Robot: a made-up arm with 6 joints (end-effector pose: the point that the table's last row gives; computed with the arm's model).
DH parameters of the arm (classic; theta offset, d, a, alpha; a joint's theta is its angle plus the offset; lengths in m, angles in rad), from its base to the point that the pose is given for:
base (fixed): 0.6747 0 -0.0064 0
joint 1: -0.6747 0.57 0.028 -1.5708
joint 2: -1.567 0 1.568 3.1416
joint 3: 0.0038 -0.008 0 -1.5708
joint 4: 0 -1.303 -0.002 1.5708
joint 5: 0 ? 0.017 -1.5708
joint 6: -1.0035 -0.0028 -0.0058 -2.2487
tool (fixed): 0.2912 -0.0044 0 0
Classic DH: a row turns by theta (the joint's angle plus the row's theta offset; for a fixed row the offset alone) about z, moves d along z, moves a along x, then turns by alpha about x.
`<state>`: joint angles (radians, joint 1 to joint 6).
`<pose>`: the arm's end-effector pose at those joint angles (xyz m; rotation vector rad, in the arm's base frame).
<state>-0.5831 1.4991 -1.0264 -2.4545 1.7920 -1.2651</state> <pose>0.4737 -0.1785 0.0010 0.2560 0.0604 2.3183</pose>
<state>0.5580 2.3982 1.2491 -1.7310 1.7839 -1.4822</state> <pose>1.2375 0.8140 -1.8151 1.3912 0.5470 -1.5913</pose>
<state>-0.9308 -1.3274 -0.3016 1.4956 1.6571 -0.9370</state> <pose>-0.5721 0.7482 2.1252 -1.5223 -1.6831 -1.0019</pose>
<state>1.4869 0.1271 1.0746 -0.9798 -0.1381 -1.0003</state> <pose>0.1655 1.0662 3.1225 0.2577 0.9273 1.2423</pose>
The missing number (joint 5, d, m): 0.144
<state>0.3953 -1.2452 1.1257 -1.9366 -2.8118 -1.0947</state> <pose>-2.1650 -0.8251 2.0760 -1.7520 -0.3745 -0.2063</pose>
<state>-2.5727 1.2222 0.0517 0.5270 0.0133 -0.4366</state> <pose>-1.8184 -1.0372 -0.0690 -0.5913 -2.2966 1.6527</pose>
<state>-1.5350 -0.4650 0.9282 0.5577 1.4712 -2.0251</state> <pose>-0.1340 0.5084 3.2479 -0.8972 -1.1934 -0.9145</pose>
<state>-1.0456 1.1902 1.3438 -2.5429 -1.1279 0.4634</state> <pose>1.5053 -2.3598 1.2656 0.6449 0.1772 -0.5994</pose>
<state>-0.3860 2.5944 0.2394 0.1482 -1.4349 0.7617</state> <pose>-0.1250 -0.1025 -1.7168 -0.9197 1.4651 2.3450</pose>
